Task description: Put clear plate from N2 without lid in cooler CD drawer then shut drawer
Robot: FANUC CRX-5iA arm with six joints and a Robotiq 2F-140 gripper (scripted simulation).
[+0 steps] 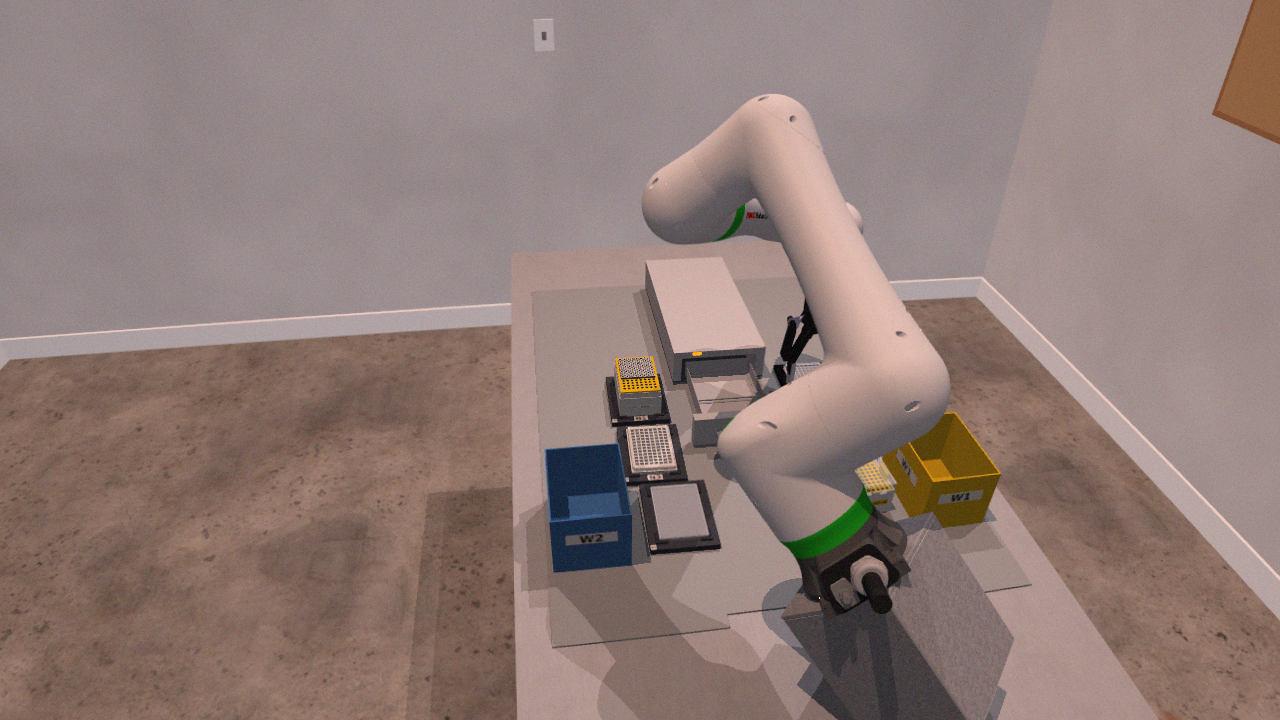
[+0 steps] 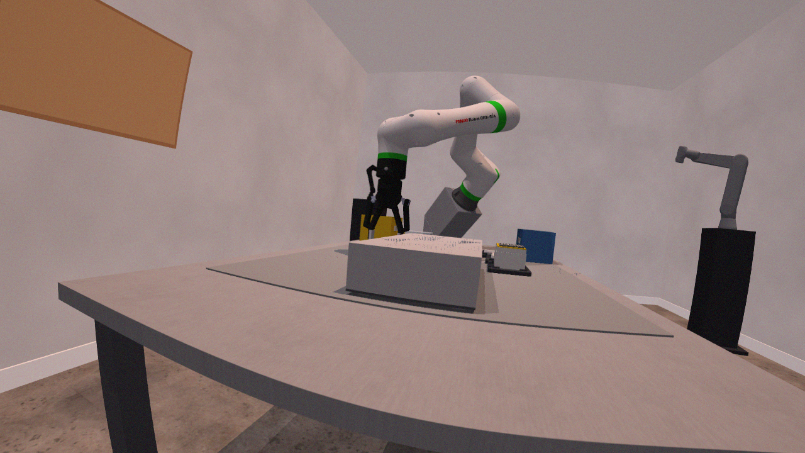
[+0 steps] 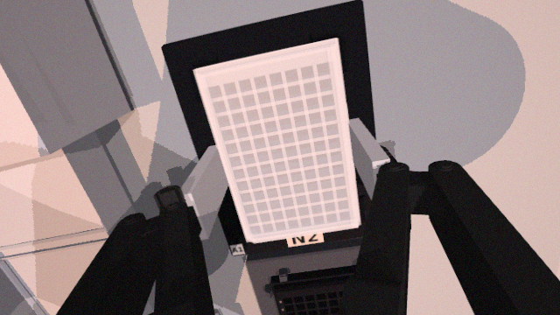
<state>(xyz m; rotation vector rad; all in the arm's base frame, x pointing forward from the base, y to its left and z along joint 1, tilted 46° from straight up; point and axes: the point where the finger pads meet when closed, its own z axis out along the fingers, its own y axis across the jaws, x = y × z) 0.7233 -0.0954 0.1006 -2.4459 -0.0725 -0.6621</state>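
Right now my hand is 3 cm above the black nest N2. The rest, counted from my hand: drawer: 17 cm to the left, 10 cm behind, 1 cm below; yellow bin W1: 31 cm behind, 21 cm to the right; black plate: 17 cm behind, 5 cm to the right, 2 cm below.
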